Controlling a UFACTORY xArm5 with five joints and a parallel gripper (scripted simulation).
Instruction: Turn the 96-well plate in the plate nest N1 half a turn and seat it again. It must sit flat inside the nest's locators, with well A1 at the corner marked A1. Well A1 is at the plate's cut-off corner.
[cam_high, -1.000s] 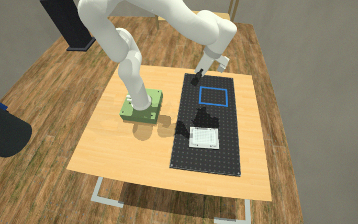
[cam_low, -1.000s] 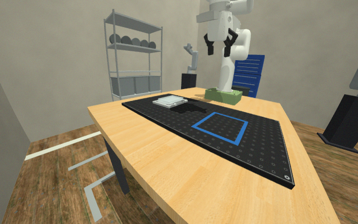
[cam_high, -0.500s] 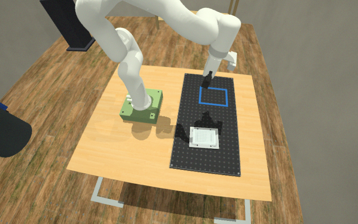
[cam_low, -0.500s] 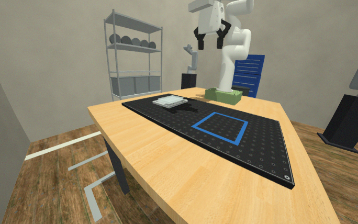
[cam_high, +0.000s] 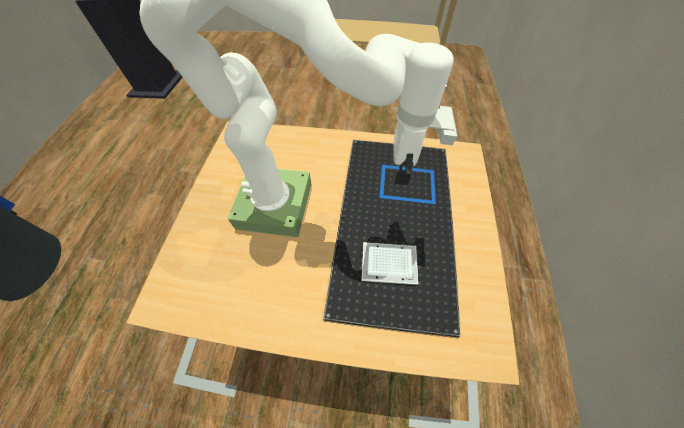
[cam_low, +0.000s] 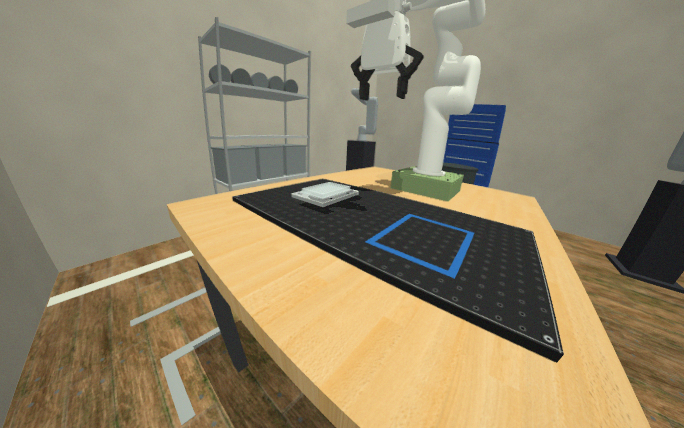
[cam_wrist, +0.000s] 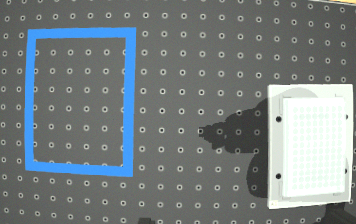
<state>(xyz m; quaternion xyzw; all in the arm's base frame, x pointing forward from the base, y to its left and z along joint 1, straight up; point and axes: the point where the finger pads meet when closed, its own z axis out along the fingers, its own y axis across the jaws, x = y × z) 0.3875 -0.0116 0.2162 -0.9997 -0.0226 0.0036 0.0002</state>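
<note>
Now: the white 96-well plate 250 mm below my hand, 150 mm to the right of it and 20 mm ahead of it. Round my hand: plate nest N1 (260 mm below, 150 mm to the right, 20 mm ahead).
</note>
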